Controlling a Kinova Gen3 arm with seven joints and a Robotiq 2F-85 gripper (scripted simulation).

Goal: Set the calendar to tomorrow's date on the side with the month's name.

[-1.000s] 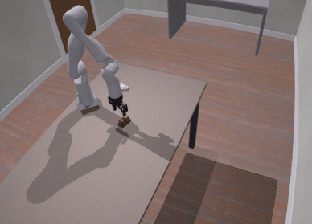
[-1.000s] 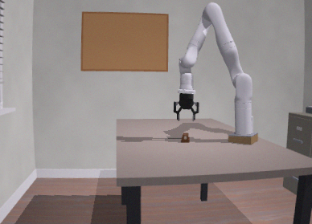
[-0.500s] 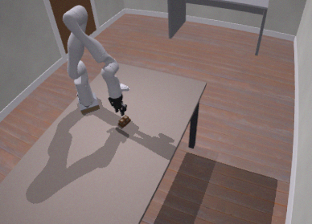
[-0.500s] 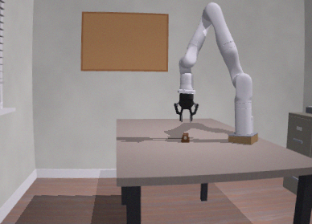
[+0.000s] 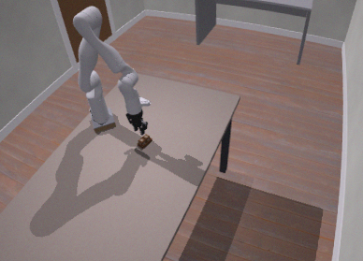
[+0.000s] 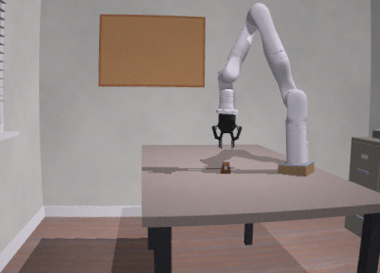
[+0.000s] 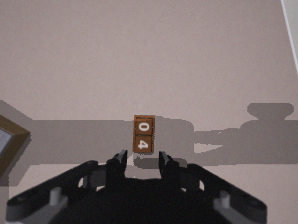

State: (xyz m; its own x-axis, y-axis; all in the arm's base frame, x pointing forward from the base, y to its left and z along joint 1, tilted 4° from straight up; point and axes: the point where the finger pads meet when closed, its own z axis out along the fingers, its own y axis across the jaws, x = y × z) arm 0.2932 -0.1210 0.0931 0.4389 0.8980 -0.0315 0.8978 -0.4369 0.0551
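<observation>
My gripper is now 90 mm above the digit cube. Also, from my hand: brown number cube: 90 mm below, 30 mm to the left, 20 mm ahead; then brown calendar tray: 110 mm below, 20 mm to the left, 10 mm ahead.
</observation>
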